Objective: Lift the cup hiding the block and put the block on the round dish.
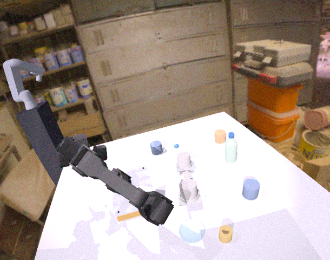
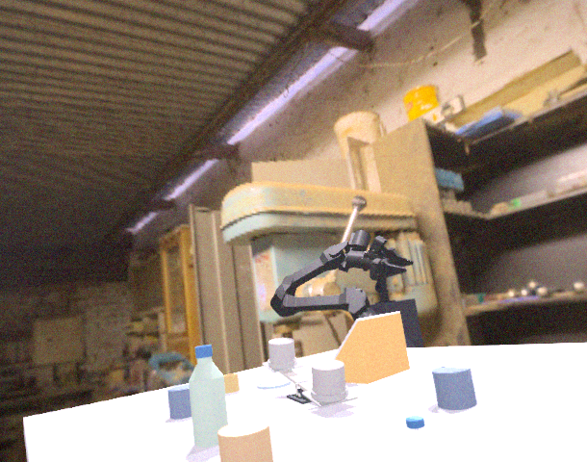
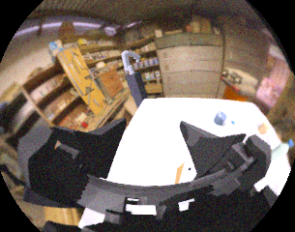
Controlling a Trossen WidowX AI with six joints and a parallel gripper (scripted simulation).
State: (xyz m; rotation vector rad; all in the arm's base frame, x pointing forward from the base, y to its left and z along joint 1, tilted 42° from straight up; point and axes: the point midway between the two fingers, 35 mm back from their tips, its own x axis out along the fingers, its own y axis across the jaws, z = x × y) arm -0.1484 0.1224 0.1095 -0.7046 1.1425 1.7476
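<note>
Now: gripper tip 440 mm short of the pale green block, 260 mm above it and 110 mm to the right of it. Round my gripper tip: round pale blue dish: 390 mm ahead, 300 mm below, 260 mm to the right; blue cap: 440 mm ahead, 340 mm to the left, 290 mm below; tan ring: 500 mm ahead, 320 mm to the right, 280 mm below.
</note>
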